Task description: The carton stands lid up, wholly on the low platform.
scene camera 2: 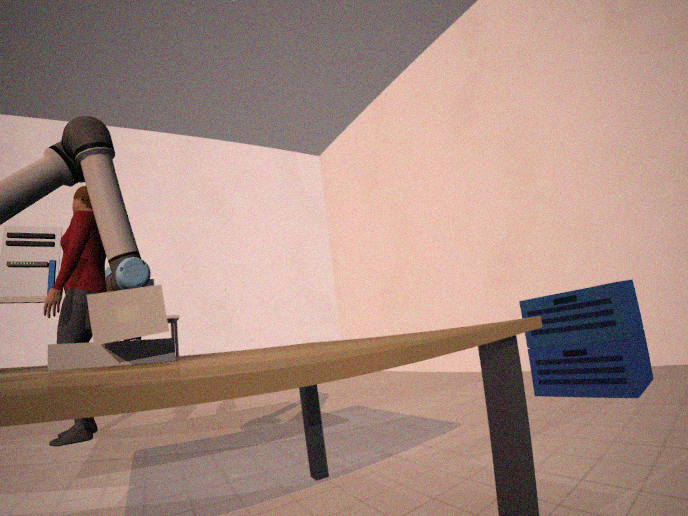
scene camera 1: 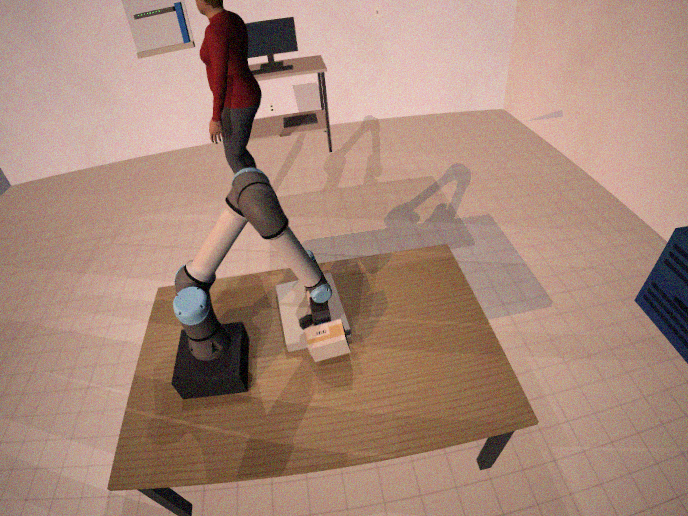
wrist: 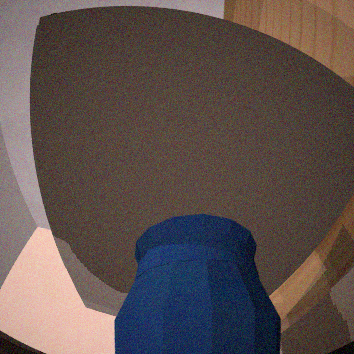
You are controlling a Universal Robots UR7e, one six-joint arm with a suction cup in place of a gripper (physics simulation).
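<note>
Wrist view: my suction cup point(wrist: 196, 278) carrying a carton point(wrist: 134, 119), which touches nothing else; a low platform point(wrist: 321, 321) too. Scene camera 1: the carton point(scene camera 1: 328, 340), the low platform point(scene camera 1: 292, 296). Scene camera 2: the carton point(scene camera 2: 118, 315), the low platform point(scene camera 2: 72, 355).
</note>
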